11 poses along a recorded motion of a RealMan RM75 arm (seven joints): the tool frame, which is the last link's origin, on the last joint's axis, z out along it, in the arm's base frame.
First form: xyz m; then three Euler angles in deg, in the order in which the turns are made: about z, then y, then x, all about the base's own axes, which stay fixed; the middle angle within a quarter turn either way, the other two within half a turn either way.
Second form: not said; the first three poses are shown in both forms.
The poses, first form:
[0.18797 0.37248 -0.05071 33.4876 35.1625 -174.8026]
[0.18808 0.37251 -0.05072 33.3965 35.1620 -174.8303]
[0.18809 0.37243 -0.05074 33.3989 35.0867 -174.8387]
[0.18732 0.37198 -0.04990 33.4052 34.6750 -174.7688]
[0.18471 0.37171 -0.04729 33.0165 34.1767 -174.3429]
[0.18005 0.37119 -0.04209 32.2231 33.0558 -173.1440]
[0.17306 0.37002 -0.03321 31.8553 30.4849 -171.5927]
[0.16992 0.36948 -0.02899 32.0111 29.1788 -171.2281]
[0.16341 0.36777 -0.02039 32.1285 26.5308 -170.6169]
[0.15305 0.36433 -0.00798 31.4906 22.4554 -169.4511]
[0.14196 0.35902 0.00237 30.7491 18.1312 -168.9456]
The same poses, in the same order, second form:
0.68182 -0.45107 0.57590 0.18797; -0.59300 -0.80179 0.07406 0.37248; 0.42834 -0.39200 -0.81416 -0.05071; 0 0 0 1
0.68254 -0.44999 0.57589 0.18808; -0.59151 -0.80292 0.07366 0.37251; 0.42925 -0.39093 -0.81420 -0.05072; 0 0 0 1
0.68315 -0.45044 0.57482 0.18809; -0.59140 -0.80301 0.07361 0.37243; 0.42842 -0.39024 -0.81497 -0.05074; 0 0 0 1
0.68653 -0.45277 0.56892 0.18732; -0.59157 -0.80276 0.07498 0.37198; 0.42276 -0.38803 -0.81897 -0.04990; 0 0 0 1
0.69371 -0.45078 0.56175 0.18471; -0.58866 -0.80426 0.08155 0.37171; 0.41503 -0.38725 -0.82328 -0.04729; 0 0 0 1
0.70905 -0.44691 0.54546 0.18005; -0.58449 -0.80521 0.10005 0.37119; 0.39449 -0.38975 -0.83215 -0.04209; 0 0 0 1
0.73197 -0.45482 0.50731 0.17306; -0.58511 -0.80111 0.12600 0.37002; 0.34911 -0.38906 -0.85250 -0.03321; 0 0 0 1
0.74034 -0.46282 0.48754 0.16992; -0.58693 -0.79862 0.13315 0.36948; 0.32773 -0.38472 -0.86289 -0.02899; 0 0 0 1
0.75768 -0.47582 0.44668 0.16341; -0.58638 -0.79680 0.14587 0.36777; 0.28651 -0.37244 -0.88272 -0.02039; 0 0 0 1
0.78807 -0.48275 0.38196 0.15305; -0.57316 -0.80179 0.16919 0.36433; 0.22458 -0.35226 -0.90856 -0.00798; 0 0 0 1
0.81674 -0.48589 0.31119 0.14196; -0.55307 -0.81296 0.18222 0.35902; 0.16445 -0.32094 -0.93271 0.00237; 0 0 0 1

